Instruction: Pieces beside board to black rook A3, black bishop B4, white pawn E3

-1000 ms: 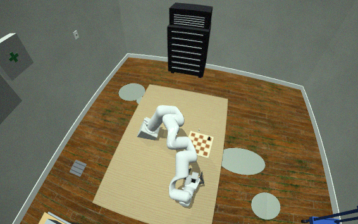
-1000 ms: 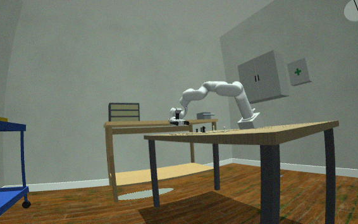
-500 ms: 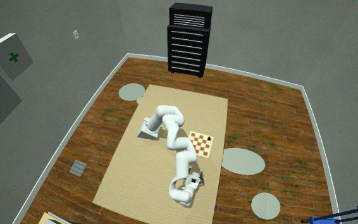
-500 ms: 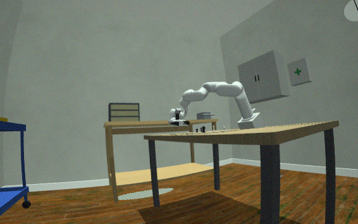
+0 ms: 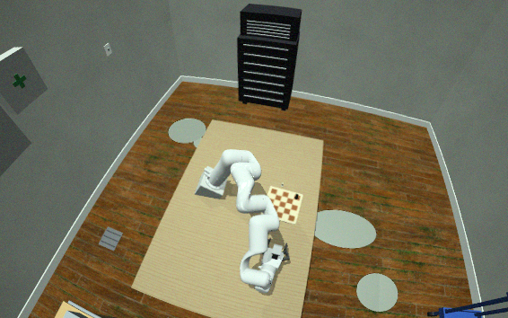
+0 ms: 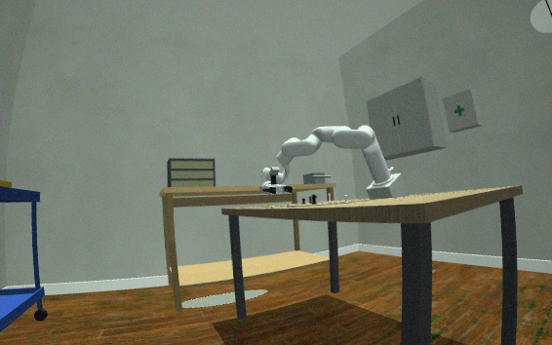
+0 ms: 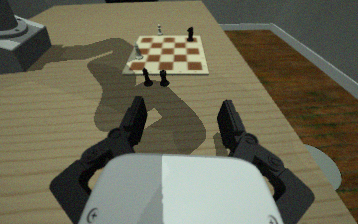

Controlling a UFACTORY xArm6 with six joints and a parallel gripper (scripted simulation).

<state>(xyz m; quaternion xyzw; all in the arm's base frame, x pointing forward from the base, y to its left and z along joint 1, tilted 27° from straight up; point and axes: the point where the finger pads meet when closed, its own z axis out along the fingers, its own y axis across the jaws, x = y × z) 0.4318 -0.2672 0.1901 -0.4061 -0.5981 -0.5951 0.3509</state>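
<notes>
The black chess piece is 14 cm to the left of my hand, 7 cm below it and 4 cm behind it. The rest, counted from my hand: chessboard (28 cm to the left, 8 cm below, 5 cm behind); then white pawn (42 cm to the left, 9 cm behind, 7 cm below).
</notes>
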